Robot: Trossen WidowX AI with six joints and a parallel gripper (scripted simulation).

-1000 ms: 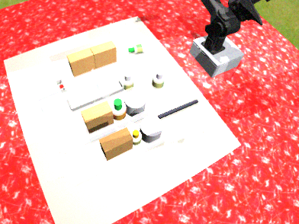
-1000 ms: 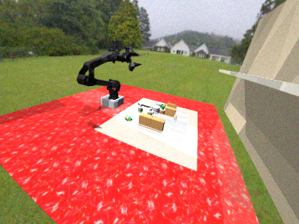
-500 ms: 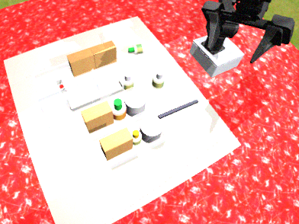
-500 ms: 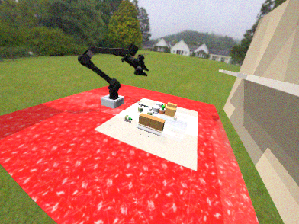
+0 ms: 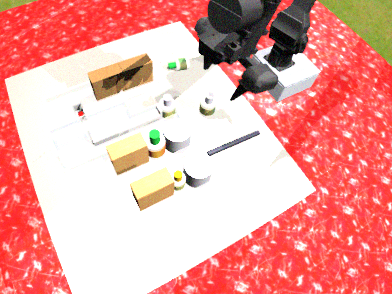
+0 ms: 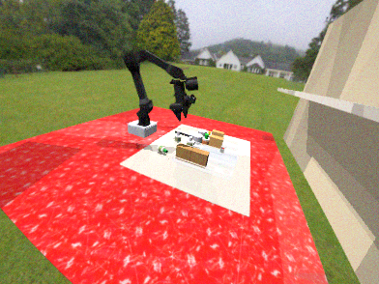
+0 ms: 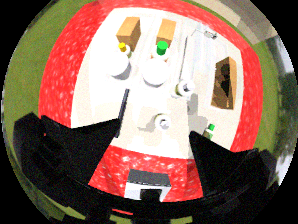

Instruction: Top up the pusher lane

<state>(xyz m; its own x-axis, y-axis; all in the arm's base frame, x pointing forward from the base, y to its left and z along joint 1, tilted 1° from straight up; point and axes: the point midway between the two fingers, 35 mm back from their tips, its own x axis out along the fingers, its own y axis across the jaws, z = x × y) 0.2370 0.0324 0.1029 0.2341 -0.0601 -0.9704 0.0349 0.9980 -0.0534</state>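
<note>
The dark rod lies 13 cm below my gripper tip, 8 cm to the left of it and 1 cm behind it. Round my gripper tip: sprung lane 22 cm ahead, 11 cm to the right, 11 cm below; then red mark 26 cm ahead, 13 cm to the right, 6 cm below.
</note>
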